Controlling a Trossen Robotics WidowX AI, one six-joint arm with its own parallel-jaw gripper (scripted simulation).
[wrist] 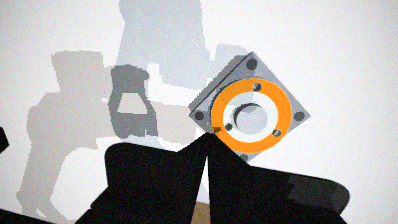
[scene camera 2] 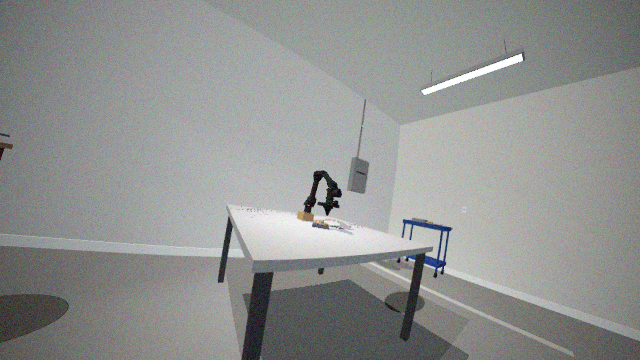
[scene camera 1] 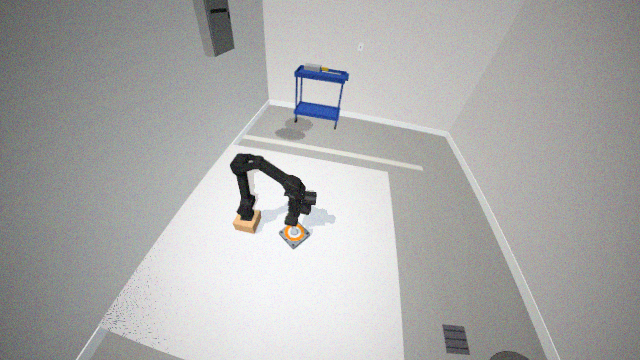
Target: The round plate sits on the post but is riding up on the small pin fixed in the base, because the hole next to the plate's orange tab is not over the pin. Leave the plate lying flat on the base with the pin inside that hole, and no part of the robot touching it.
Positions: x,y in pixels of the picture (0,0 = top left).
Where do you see a square grey base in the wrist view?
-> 251,66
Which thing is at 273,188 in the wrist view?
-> The gripper.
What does the gripper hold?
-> Nothing.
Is the gripper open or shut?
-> Shut.
